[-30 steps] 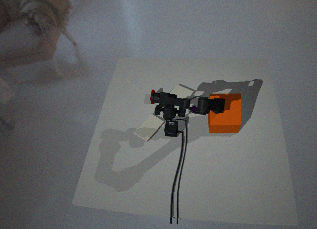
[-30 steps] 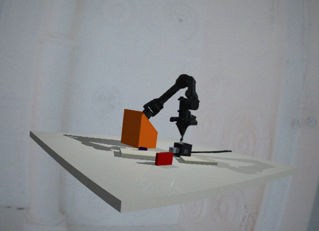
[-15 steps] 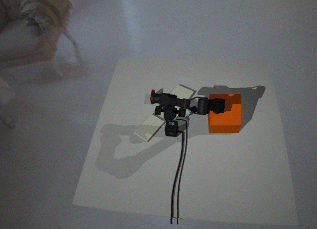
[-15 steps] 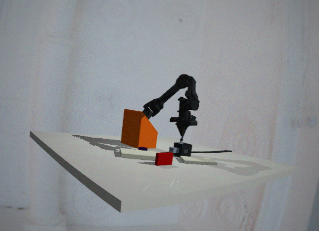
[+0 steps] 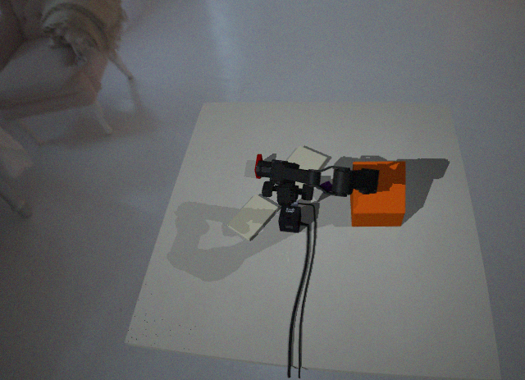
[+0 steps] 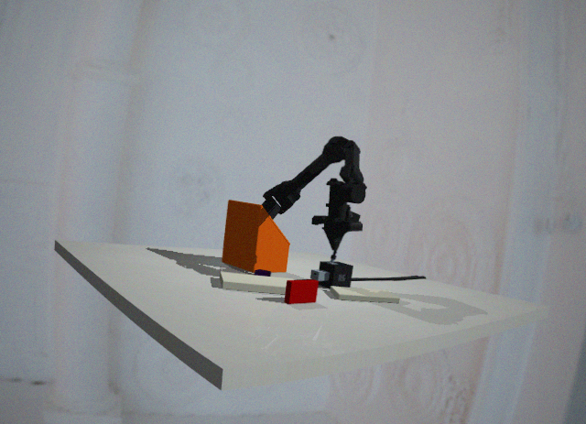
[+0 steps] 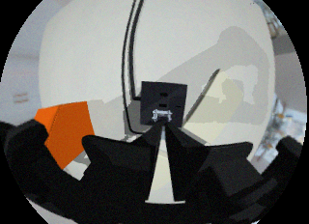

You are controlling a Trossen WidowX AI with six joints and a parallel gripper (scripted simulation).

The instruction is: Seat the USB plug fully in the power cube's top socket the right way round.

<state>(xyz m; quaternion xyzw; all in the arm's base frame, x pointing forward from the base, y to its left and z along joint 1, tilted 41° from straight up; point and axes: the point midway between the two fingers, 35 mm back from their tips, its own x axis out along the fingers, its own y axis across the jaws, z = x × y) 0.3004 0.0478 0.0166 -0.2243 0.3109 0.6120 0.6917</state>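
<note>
Now: the grey USB plug 2 cm below my gripper tip. Also, from my gripper tip: purple piece 15 cm to the right, 15 cm behind, 11 cm below; red block 28 cm to the right, 14 cm ahead, 9 cm below.
</note>
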